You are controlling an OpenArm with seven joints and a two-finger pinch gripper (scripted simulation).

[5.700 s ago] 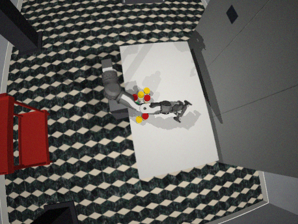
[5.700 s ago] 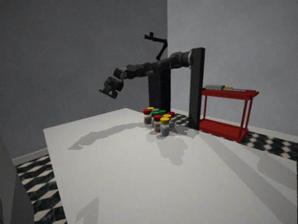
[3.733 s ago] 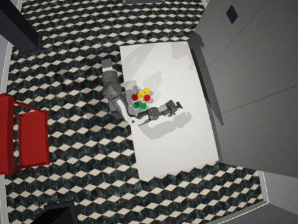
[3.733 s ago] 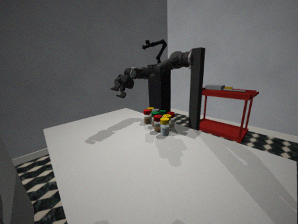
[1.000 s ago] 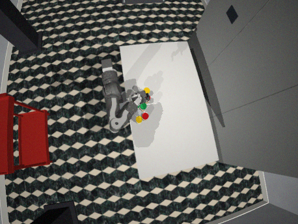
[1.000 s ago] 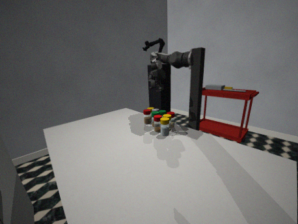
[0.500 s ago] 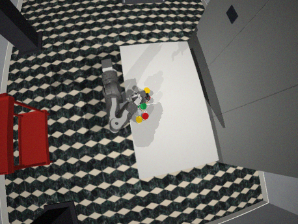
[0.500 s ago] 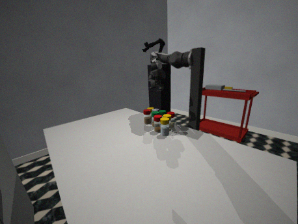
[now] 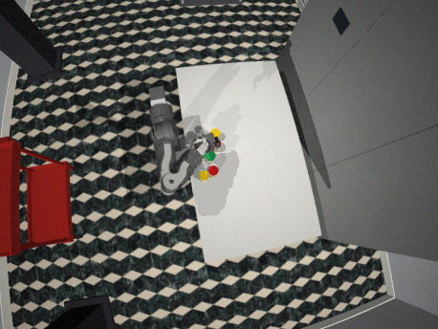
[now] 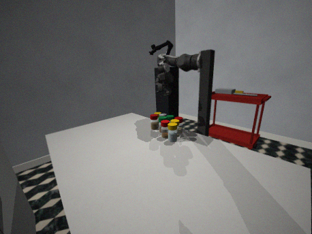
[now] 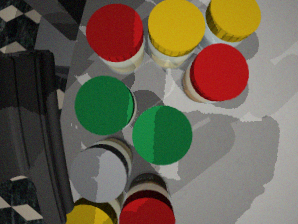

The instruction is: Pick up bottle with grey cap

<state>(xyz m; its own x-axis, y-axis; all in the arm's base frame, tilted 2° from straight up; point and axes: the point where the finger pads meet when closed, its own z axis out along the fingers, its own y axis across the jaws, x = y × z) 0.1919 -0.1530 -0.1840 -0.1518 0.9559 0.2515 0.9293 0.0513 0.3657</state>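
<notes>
My gripper is now 5 cm past the yellow-capped bottle, 11 cm to the left of it and 22 cm above it. From my hand the other things lie so: grey-capped bottle: 5 cm behind, 5 cm to the right, 22 cm below; red-capped bottle: 5 cm ahead, 6 cm to the left, 22 cm below.
</notes>
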